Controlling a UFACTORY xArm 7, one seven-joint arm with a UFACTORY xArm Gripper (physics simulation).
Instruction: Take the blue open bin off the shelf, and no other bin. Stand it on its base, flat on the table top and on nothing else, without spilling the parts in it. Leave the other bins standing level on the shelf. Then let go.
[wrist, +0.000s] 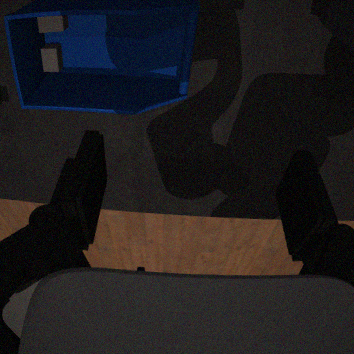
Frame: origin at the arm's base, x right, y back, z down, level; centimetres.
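Seen in the pictures: gripper, between the fingertips: (197, 162).
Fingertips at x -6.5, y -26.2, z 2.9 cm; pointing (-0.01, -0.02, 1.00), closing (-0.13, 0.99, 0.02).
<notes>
A point is followed by its place in that frame.
The blue open bin (82, 45) @(x -8.1, y -38.5, z 23.4 cm) is at the upper left of the wrist view, seen from above with its opening facing up. It looks upright on the dark grey table top (125, 160) @(x -26.3, y -36.1, z 23.7 cm). Two small grey-beige parts (51, 59) @(x -8.8, y -41.9, z 21.9 cm) lie inside it near its left wall; shadow hides some of the inside. My gripper (197, 162) @(x -6.5, y -26.2, z 2.9 cm) is wide open and empty, its two black fingers far apart. In the view the fingertips are below the bin and apart from it. The bin's underside is hidden. The shelf and the other bins cannot be made out.
The table's near edge crosses the lower part of the view, with a brown wooden surface (175, 240) beyond it. Large dark shadows of the arm fall across the table right of the bin. A small dark thing (3, 93) @(x -13.4, y -52.1, z 23.4 cm) shows at the left border.
</notes>
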